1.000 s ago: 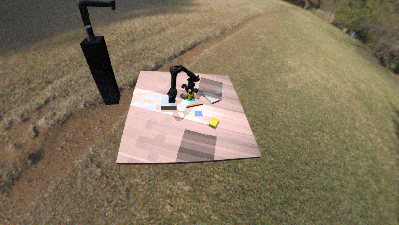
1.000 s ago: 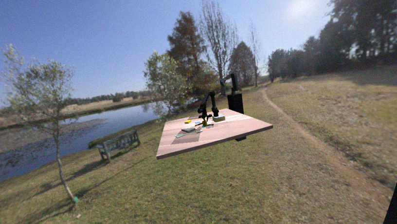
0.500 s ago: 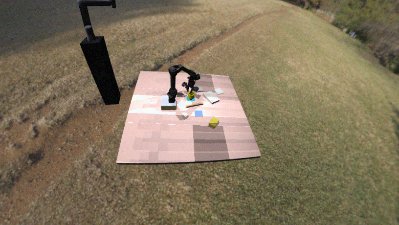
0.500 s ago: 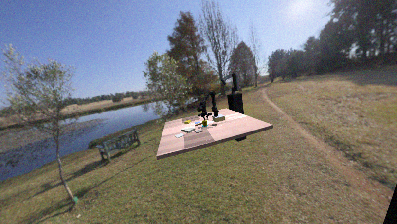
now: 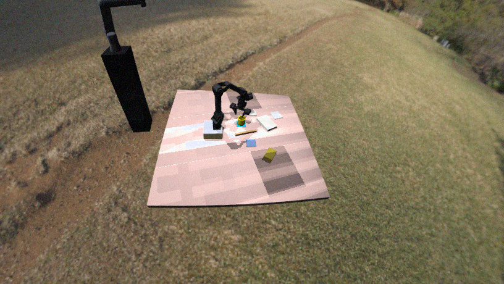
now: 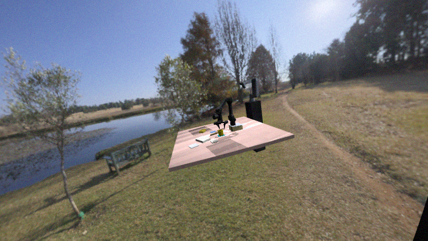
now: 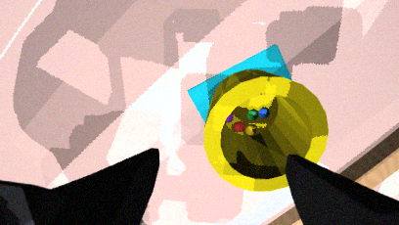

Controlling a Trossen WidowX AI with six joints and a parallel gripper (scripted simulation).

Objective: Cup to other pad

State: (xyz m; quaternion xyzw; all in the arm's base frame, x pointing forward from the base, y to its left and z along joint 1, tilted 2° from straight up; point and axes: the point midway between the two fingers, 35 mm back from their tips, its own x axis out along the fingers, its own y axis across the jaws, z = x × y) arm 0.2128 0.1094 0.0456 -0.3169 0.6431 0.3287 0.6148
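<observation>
My gripper tip is now 50 mm above the yellow cup, 20 mm short of it and 10 mm to the left of it. Also, from my gripper tip: white block (270 mm ahead, 80 mm below, 20 mm to the right); then blue pad (250 mm to the right, 100 mm below, 70 mm ahead); then wooden stick (130 mm to the right, 90 mm below, 50 mm ahead).
</observation>
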